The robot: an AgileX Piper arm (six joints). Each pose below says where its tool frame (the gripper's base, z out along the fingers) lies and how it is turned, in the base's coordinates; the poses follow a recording.
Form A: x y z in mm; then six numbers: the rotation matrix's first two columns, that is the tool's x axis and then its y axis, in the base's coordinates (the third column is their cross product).
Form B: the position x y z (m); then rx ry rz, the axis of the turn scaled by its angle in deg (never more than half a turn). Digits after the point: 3 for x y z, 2 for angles.
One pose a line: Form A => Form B
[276 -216 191 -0.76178 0.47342 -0.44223 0.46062 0.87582 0.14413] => [0.276 -0.216 0.191 39.03 147.22 2.10]
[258 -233 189 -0.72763 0.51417 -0.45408 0.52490 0.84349 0.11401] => [0.258 -0.233 0.189 43.81 145.66 -1.74]
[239 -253 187 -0.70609 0.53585 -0.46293 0.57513 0.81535 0.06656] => [0.239 -0.253 0.187 47.27 144.88 -6.50]
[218 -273 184 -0.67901 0.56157 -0.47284 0.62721 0.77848 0.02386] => [0.218 -0.273 0.184 51.18 143.72 -11.04]
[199 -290 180 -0.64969 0.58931 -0.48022 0.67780 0.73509 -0.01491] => [0.199 -0.290 0.180 55.35 142.48 -15.29]
